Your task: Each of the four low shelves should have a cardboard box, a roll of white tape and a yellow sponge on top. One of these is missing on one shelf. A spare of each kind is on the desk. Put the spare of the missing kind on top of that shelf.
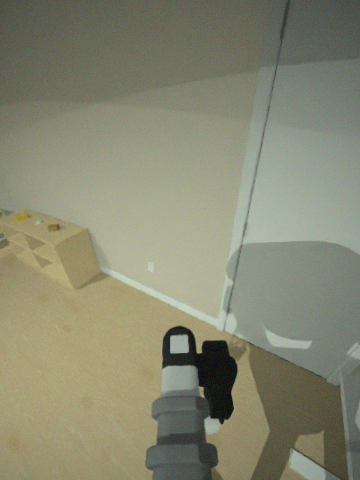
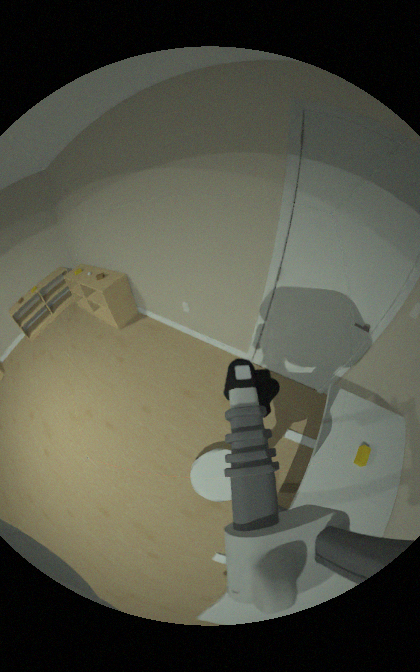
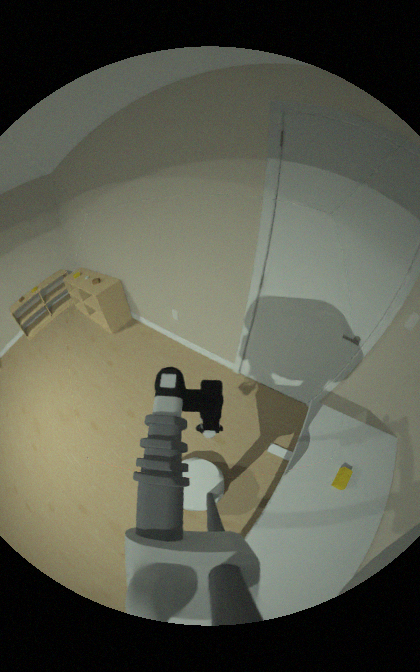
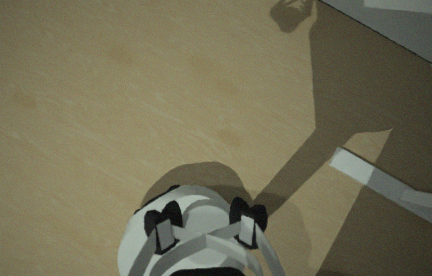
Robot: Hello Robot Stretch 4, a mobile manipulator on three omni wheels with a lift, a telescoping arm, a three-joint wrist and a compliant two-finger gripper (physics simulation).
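Frame: origin at the robot's base, x back, y right, z up, level; metres.
Seen in the pictures: gripper, fingertip midpoint: (image 4: 206,214); robot's base, link origin: (image 3: 195,483).
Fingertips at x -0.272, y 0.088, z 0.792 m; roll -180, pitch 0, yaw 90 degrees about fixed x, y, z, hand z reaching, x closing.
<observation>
Pixels of each thing's top centre, then the offset from my fingertips to it. "pt": a spot on its surface instead. Level surfaces: height alone.
- white tape roll, top centre: (image 4: 206,235) (image 1: 211,420) (image 3: 209,430) dx +0.011, dy +0.000, dz +0.025 m
- low shelf, surface spot: (image 1: 77,260) (image 3: 113,308) pt dx -1.410, dy -1.154, dz -0.496 m
- spare sponge, top centre: (image 3: 344,477) dx +0.326, dy +0.627, dz -0.055 m
- white desk, surface height: dz -0.100 m
My gripper (image 3: 209,428) (image 4: 206,214) is shut on a white tape roll (image 1: 212,426) (image 3: 209,434) (image 4: 206,216), held high above the floor. A low shelf (image 1: 77,260) (image 2: 120,302) (image 3: 114,306) at the left bears a yellow sponge (image 1: 21,217) (image 2: 78,271), a small white roll (image 1: 39,222) and a cardboard box (image 1: 53,227) (image 2: 100,276). The shelf (image 2: 48,282) left of it bears a box (image 2: 20,300) and a sponge (image 2: 34,289); I cannot make out tape there. The spare sponge (image 2: 362,455) (image 3: 342,478) lies on the white desk (image 2: 375,430) (image 3: 367,440); the spare box does not show.
The desk stands to the right, with a white foot (image 2: 300,438) (image 4: 350,164) on the floor. A closed door (image 1: 305,200) is ahead right. A round white disc (image 2: 210,475) (image 3: 202,487) is low beneath the arm. Part of another wooden piece (image 2: 1,374) shows at the far left edge.
</observation>
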